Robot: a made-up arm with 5 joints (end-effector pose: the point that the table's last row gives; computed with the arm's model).
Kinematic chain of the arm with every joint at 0, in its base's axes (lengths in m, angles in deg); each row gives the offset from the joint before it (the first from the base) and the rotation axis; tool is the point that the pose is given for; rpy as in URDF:
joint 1: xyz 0 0 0.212 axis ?
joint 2: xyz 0 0 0 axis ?
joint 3: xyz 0.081 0 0.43 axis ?
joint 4: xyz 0.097 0 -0.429 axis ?
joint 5: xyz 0.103 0 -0.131 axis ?
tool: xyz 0 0 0 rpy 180 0 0
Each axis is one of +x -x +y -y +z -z.
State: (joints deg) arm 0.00 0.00 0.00 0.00 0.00
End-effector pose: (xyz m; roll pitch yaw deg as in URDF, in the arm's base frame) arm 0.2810 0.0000 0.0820 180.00 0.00 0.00
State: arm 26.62 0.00 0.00 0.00 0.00
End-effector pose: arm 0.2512 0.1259 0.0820 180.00 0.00 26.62
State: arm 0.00 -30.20 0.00 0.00 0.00
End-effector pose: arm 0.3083 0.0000 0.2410 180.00 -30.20 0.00
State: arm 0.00 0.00 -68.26 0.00 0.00
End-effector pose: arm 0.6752 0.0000 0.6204 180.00 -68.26 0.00
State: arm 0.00 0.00 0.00 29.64 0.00
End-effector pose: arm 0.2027 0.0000 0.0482 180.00 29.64 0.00
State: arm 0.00 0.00 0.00 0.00 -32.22
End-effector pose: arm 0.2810 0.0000 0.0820 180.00 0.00 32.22
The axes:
joint 1: +z
joint 2: +y
joint 3: +y
joint 4: +y
joint 5: -z

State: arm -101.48 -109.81 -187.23 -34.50 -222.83
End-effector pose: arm 0.1477 0.7270 -0.3032 159.77 -20.46 125.04
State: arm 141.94 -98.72 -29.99 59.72 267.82
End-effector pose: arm 0.0031 -0.0025 0.6200 111.02 2.04 -127.28
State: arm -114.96 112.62 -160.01 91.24 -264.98
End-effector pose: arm -0.3083 -0.6625 -0.4130 136.26 -3.48 151.42
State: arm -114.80 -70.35 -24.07 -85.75 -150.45
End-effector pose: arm 0.0255 0.0552 0.6933 -0.08 -0.15 -85.25
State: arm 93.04 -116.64 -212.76 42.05 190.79
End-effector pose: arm 0.0345 -0.6490 -0.4644 -149.07 -69.66 -119.54
